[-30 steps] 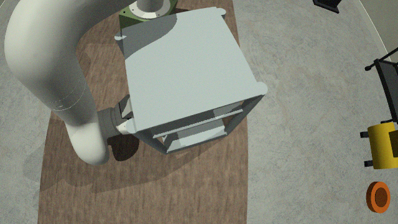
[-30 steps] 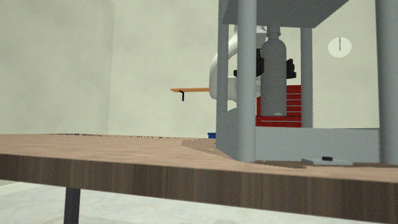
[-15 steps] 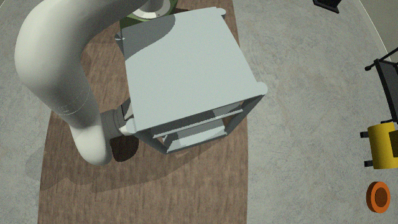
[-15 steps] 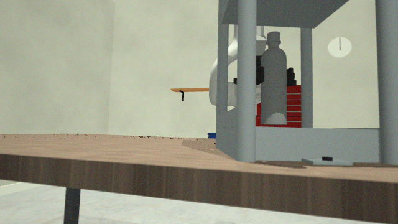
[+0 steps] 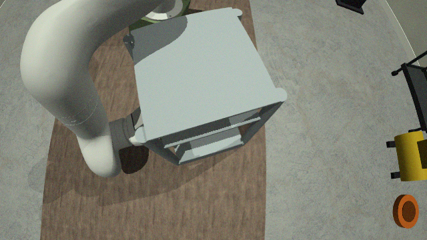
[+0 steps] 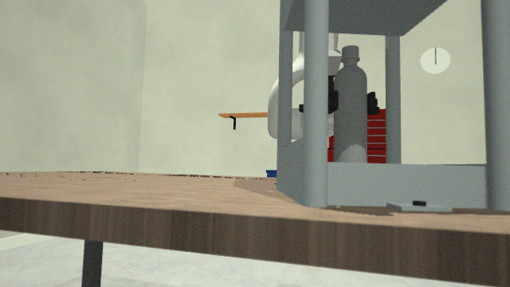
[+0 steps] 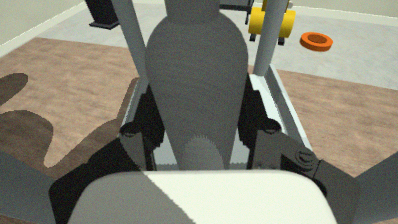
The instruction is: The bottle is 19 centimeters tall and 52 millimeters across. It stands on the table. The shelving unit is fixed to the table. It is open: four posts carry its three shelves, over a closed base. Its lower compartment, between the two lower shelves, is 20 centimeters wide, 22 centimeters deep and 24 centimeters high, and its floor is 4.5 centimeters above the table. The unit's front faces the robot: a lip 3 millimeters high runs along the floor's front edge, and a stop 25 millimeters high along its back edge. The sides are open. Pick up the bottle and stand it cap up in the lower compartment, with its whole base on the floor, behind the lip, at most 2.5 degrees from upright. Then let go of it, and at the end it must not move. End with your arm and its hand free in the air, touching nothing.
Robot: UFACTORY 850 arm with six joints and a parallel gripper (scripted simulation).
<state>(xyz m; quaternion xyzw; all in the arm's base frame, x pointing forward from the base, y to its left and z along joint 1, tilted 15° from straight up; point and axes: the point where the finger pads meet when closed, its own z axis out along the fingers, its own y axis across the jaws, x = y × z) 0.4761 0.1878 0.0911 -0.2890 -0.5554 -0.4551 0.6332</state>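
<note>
Now: hand 3 cm below the grey bottle. From my hand the other things lie so: grey shelving unit: 5 cm to the left, 5 cm above, 2 cm behind.
</note>
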